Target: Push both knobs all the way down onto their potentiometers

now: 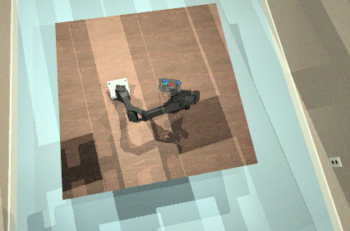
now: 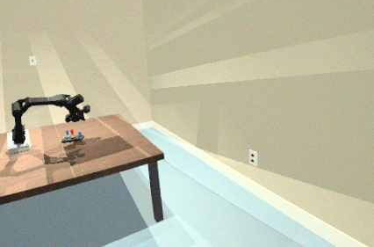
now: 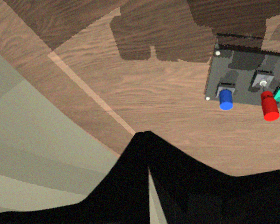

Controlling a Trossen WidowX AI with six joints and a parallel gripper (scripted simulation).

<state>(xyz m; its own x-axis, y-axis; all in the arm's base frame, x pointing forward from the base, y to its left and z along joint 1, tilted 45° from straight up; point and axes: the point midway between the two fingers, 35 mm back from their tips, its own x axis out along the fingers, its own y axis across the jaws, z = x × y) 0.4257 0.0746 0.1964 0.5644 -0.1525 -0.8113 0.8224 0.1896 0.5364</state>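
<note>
Now: the blue knob 150 mm behind my gripper tip, 120 mm to the left of it and 110 mm below it. Round my gripper tip: red knob: 110 mm behind, 90 mm to the left, 100 mm below.
</note>
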